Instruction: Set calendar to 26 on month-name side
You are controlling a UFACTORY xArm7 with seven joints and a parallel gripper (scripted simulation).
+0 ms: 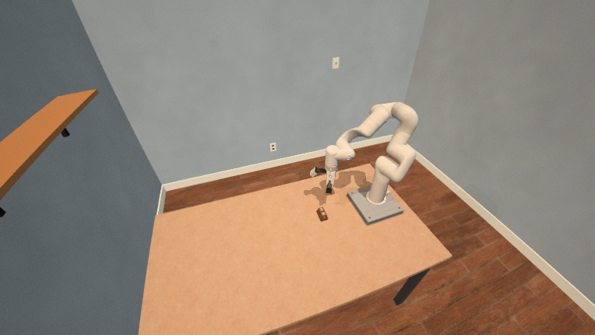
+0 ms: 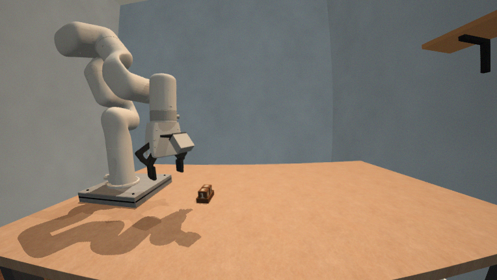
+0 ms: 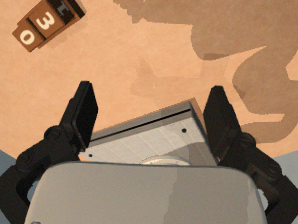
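The brown cube lies 10 cm ahead of my hand, 10 cm to the left of it and 10 cm below it. Round my hand: brown tray (10 cm ahead, 9 cm to the left, 12 cm below).
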